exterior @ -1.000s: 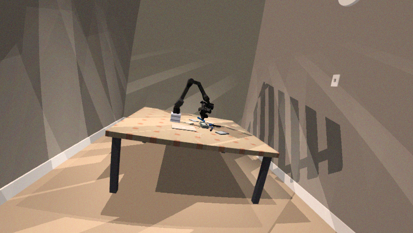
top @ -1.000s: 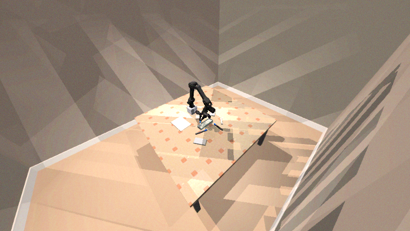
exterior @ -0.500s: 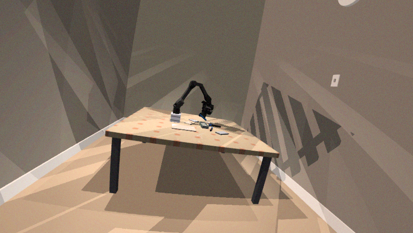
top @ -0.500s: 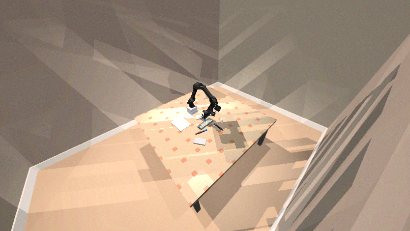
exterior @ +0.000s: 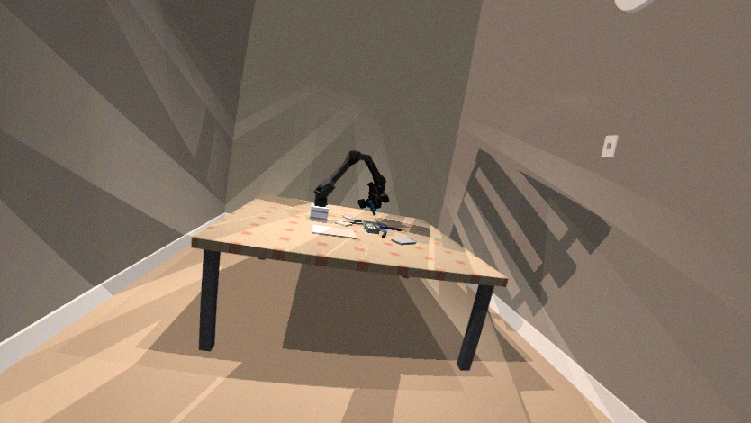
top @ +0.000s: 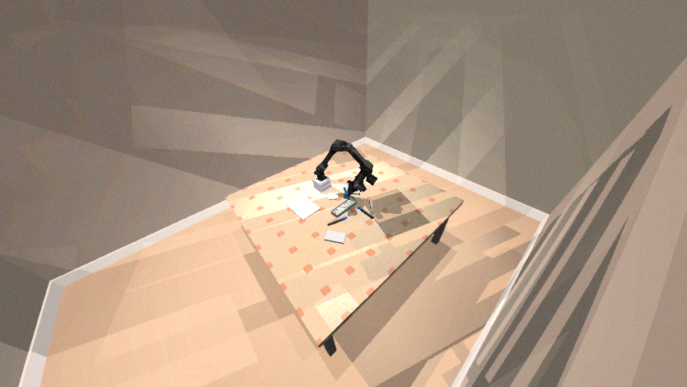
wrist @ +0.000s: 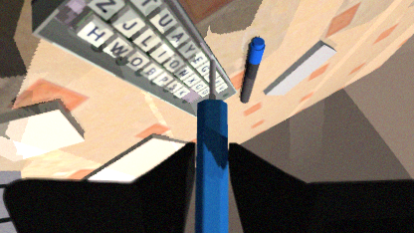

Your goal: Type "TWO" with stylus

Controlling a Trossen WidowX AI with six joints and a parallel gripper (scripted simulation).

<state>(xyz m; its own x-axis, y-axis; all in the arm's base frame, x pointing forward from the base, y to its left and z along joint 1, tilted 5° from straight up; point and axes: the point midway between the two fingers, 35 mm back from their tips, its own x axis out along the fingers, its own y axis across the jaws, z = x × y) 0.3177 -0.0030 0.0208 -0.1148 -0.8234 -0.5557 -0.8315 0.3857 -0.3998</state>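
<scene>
Now: gripper tip 40 mm above the grey stylus tip and 20 mm short of it. From my gripper tip the other things lie so: blue stylus: 10 mm below, 10 mm ahead; small white pad: 160 mm behind, 100 mm below; grey notepad: 250 mm to the right, 130 mm ahead, 100 mm below.
</scene>
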